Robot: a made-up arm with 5 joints.
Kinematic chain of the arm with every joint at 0, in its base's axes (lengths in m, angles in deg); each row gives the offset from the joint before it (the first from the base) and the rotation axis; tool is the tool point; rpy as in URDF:
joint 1: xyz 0 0 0.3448 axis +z
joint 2: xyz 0 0 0 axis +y
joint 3: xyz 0.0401 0 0.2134 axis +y
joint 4: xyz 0.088 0 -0.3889 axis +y
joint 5: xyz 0.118 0 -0.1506 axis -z
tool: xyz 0 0 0 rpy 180 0 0
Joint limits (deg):
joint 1: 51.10..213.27
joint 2: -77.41..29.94
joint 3: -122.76..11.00
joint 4: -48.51..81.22
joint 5: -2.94..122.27
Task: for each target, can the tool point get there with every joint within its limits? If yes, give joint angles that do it. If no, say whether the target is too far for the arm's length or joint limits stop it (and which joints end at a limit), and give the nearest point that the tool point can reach.
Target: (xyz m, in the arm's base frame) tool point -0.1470 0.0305 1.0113
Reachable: yes | joints 168.27 -52.13 -90.84 43.86 89.45
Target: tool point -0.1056 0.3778 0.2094
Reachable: yes | joints 105.61 -35.91 -10.57 36.47 54.47
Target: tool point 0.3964 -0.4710 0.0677
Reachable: no: joint limits stop it (at a limit: joint 2, joint 3) | nearest point 0.1520 -0.1806 0.1282 | short by 0.384 m
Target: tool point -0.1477 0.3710 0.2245
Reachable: yes | joints 111.71 -37.90 -4.87 18.09 23.61
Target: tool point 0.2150 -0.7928 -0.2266
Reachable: no: too far | nearest point 0.0572 -0.2108 0.0731 | short by 0.673 m
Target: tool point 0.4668 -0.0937 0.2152
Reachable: no: joint limits stop it (at a limit: joint 2, joint 3, joint 4) | nearest point 0.2328 -0.0467 0.1385 | short by 0.251 m
